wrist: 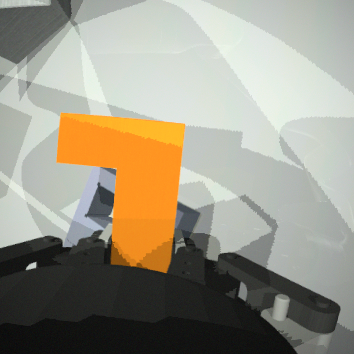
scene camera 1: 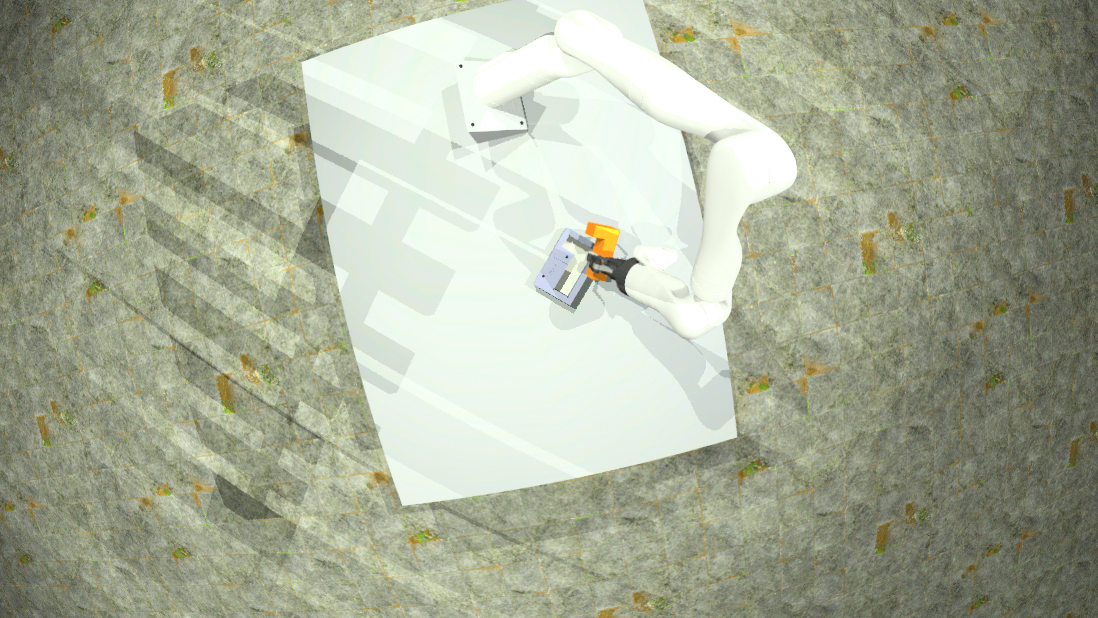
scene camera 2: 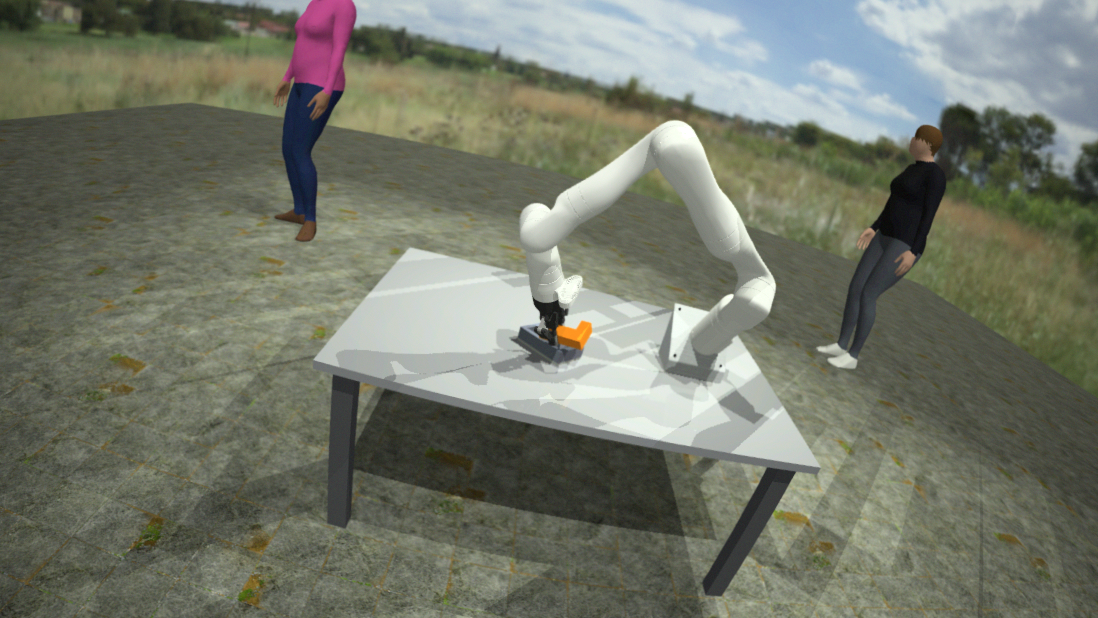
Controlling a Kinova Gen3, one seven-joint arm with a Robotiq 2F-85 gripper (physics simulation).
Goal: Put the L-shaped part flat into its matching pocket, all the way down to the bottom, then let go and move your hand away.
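Seen in the pictures: gripper, between the fingertips: (wrist: 143,241) (scene camera 1: 595,257) (scene camera 2: 557,339); arm's base, origin of its link: (scene camera 1: 490,88) (scene camera 2: 705,338).
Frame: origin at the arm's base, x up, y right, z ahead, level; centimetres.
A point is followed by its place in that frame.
Observation:
The orange L-shaped part (scene camera 1: 605,238) @(z 35.2, x 0.8, y -19.0 cm) (scene camera 2: 574,336) @(z 35.4, x -0.1, y -20.8 cm) (wrist: 147,190) @(z 36.6, x -0.1, y -19.8 cm) is held by one leg in my gripper (scene camera 1: 596,266) @(z 38.8, x -3.6, y -16.9 cm) (scene camera 2: 547,335) @(z 38.8, x -3.6, y -16.9 cm) (wrist: 143,241) @(z 38.8, x -3.6, y -16.9 cm), which is shut on it. The lilac-grey block (scene camera 1: 550,274) @(z 41.3, x -5.8, y -7.1 cm) (wrist: 81,215) @(z 35.8, x -5.8, y -9.9 cm) with the matching pocket looks like a dark grey shape (scene camera 2: 539,347) @(z 42.4, x -7.8, y -15.0 cm) in scene camera 2. The part lies outside the pocket, over or beside the block's right side in scene camera 1. The pocket's pale floor shows there. The block looks somewhat tilted, but I cannot tell for sure. In the wrist view the part and fingers hide most of the block. Contact between part and block is unclear.
The block is on the pale table (scene camera 1: 476,414) @(z 70.8, x -9.3, y 14.0 cm) (scene camera 2: 430,295) @(z 75.1, x -9.4, y 2.2 cm). The arm's base plate (scene camera 1: 495,122) @(z 8.0, x 0.4, y -0.2 cm) (scene camera 2: 676,337) @(z 8.3, x -1.1, y -1.7 cm) is fixed near one end. The arm bends round the right side in scene camera 1. Two people (scene camera 2: 318,46) (scene camera 2: 910,203) stand on the floor beyond the table.

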